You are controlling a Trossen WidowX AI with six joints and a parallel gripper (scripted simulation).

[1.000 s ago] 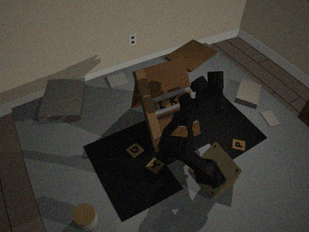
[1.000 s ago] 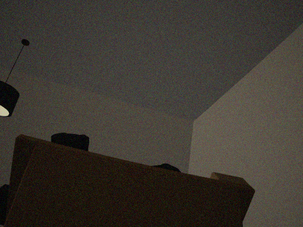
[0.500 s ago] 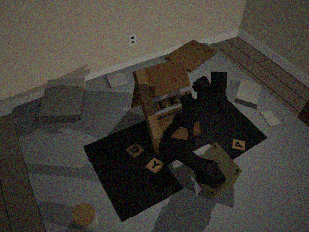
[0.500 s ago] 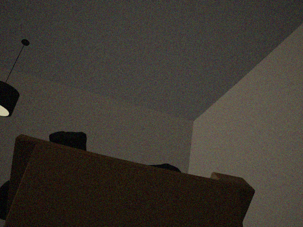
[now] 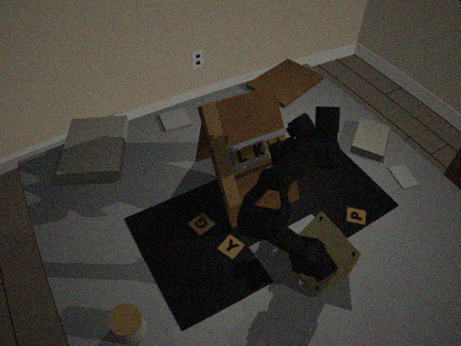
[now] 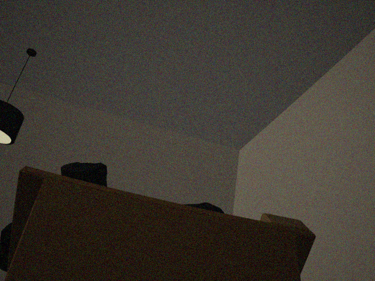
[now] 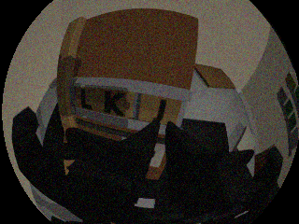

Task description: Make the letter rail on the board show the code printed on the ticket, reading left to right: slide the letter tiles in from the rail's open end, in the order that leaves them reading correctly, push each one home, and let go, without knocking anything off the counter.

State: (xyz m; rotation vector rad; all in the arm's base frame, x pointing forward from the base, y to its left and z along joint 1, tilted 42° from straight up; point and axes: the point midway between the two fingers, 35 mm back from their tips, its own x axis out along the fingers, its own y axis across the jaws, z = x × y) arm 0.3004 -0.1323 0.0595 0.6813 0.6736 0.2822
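The j tile lies 30 mm ahead of my gripper tip and 30 mm below it. The rest, counted from my gripper tip: white ticket: 20 mm behind, 20 mm to the left, 100 mm below; then p tile: 210 mm behind, 160 mm to the right, 190 mm below; then black mat: 110 mm behind, 80 mm to the left, 190 mm below.
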